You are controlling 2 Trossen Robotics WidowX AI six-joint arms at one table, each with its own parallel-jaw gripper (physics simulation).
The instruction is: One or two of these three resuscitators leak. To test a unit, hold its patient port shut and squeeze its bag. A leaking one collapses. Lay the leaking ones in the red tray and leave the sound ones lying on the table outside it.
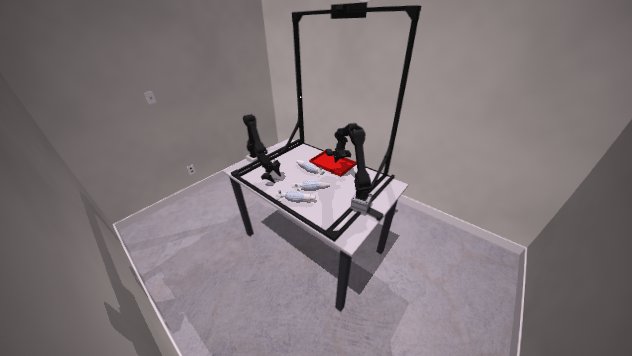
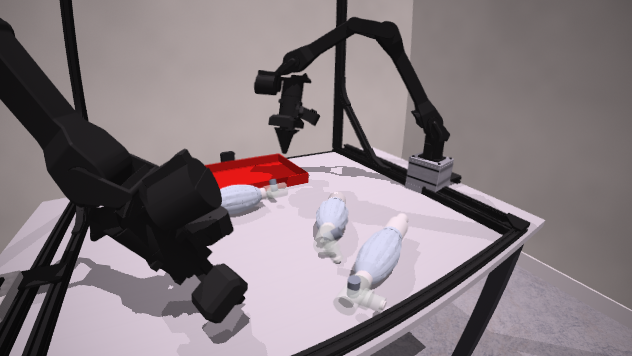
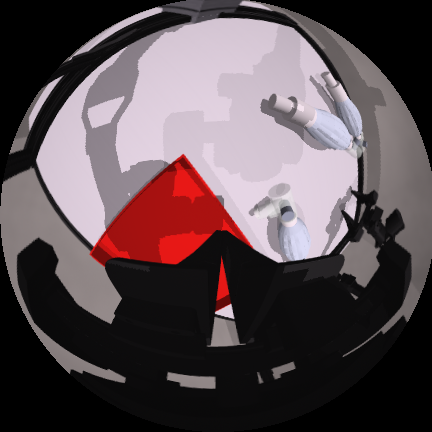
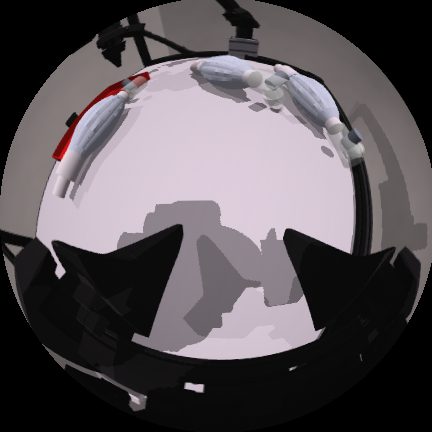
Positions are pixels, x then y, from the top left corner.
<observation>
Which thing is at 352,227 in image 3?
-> The right gripper.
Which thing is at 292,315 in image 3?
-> The left gripper.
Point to a resuscitator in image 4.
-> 227,71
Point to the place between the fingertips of the right gripper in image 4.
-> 235,231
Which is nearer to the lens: the red tray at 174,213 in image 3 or the resuscitator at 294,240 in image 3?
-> The red tray.
</observation>
